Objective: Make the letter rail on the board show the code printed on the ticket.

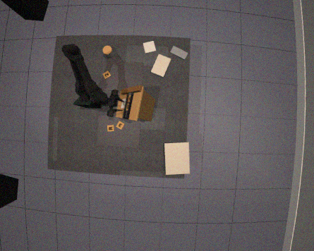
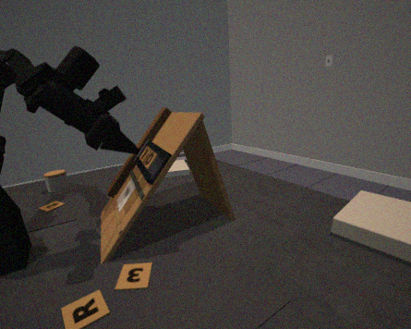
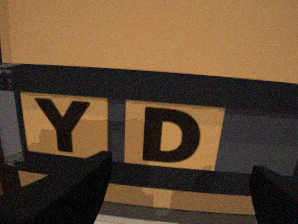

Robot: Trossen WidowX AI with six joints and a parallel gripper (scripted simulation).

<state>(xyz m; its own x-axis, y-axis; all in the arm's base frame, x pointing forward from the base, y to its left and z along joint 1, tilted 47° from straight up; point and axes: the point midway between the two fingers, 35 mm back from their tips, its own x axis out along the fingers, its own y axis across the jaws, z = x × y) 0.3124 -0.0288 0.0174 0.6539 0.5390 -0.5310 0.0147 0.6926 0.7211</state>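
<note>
The letter tile d lies 3 cm ahead of my gripper tip and 3 cm below it. Also, from my gripper tip: white ticket 3 cm behind, 3 cm to the left, 11 cm below; letter tile 6 cm behind, 15 cm to the right, 19 cm below; cream slab 21 cm ahead, 44 cm to the left, 19 cm below.
</note>
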